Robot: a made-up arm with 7 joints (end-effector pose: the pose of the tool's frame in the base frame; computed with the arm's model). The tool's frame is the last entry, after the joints. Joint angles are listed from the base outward.
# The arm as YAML. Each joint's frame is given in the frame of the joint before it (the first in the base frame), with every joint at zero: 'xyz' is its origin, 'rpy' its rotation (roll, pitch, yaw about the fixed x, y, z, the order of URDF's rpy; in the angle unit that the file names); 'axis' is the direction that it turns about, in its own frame. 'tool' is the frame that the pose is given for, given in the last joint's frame.
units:
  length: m
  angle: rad
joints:
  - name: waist
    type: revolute
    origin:
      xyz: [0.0, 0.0, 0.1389]
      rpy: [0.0, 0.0, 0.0]
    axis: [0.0, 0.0, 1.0]
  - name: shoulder
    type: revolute
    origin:
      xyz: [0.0, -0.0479, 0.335]
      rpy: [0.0, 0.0, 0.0]
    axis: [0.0, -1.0, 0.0]
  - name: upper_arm
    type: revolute
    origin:
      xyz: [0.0, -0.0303, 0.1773]
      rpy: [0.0, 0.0, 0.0]
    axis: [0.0, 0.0, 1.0]
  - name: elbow
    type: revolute
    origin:
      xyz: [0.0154, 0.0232, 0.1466]
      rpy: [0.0, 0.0, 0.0]
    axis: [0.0, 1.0, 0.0]
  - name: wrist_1
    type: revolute
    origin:
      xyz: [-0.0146, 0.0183, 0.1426]
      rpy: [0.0, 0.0, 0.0]
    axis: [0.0, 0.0, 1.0]
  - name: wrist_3
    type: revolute
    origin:
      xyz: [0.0, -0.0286, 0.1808]
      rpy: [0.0, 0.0, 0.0]
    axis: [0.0, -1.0, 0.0]
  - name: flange
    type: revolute
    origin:
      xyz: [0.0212, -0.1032, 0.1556]
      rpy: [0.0, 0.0, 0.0]
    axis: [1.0, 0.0, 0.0]
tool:
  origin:
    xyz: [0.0, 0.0, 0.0]
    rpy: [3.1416, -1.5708, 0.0]
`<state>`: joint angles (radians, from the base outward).
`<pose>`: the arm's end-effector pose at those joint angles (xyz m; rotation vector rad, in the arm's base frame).
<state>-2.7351 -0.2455 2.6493 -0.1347 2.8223 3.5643 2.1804</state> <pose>-0.1504 0.2056 0.9680 1.9053 0.3744 1.4715</pose>
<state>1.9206 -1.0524 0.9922 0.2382 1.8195 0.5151 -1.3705</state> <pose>-0.3761 0.6205 0.7394 -0.0641 -0.4051 0.5708</pose>
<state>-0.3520 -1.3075 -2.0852 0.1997 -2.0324 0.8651 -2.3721</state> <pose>0.6739 -0.4496 0.5208 1.1471 0.4348 2.5567</pose>
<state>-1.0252 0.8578 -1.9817 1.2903 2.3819 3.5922 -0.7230</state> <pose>-0.3810 0.0028 0.7513 2.6299 1.0951 0.7694</pose>
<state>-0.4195 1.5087 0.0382 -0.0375 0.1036 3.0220 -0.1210</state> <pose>-0.5221 0.0434 0.4768 2.9967 -0.4588 -0.2685</pose>
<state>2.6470 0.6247 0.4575 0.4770 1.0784 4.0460 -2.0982</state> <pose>0.0446 -0.1366 0.9420 -2.2864 0.1620 -0.3442</pose>
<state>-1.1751 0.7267 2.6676 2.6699 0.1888 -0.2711 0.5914</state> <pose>0.0597 0.0253 0.3064 1.2138 0.1856 -0.8073</pose>
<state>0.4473 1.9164 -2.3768 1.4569 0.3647 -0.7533 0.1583</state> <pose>0.0726 -0.3682 0.0657 -0.4805 0.3341 -0.1700</pose>
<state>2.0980 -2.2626 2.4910 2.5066 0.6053 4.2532 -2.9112</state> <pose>0.0417 0.0707 0.4673 -0.1031 -2.7480 -0.5841</pose>
